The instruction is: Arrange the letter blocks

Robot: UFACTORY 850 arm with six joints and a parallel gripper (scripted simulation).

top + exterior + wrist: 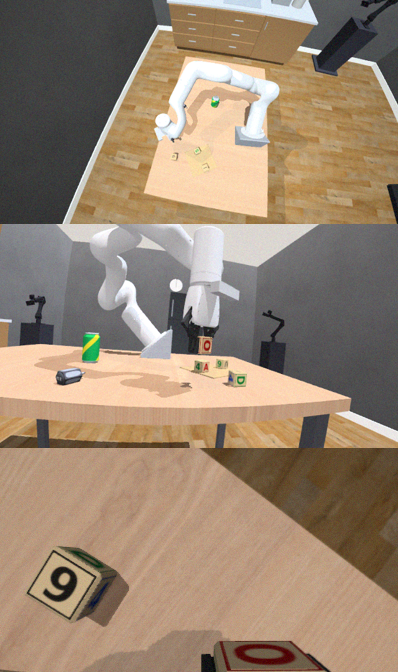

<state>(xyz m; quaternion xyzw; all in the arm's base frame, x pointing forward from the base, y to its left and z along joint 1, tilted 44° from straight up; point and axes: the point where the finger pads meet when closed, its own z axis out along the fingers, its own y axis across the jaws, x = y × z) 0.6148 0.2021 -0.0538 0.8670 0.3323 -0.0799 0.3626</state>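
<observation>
My hand is 26 cm past the tan mat, 12 cm above it and 10 cm to the right of it. The rest, counted from my hand: grey device 33 cm to the right, 10 cm below; yellow can 41 cm to the right, 27 cm behind, 6 cm below.
</observation>
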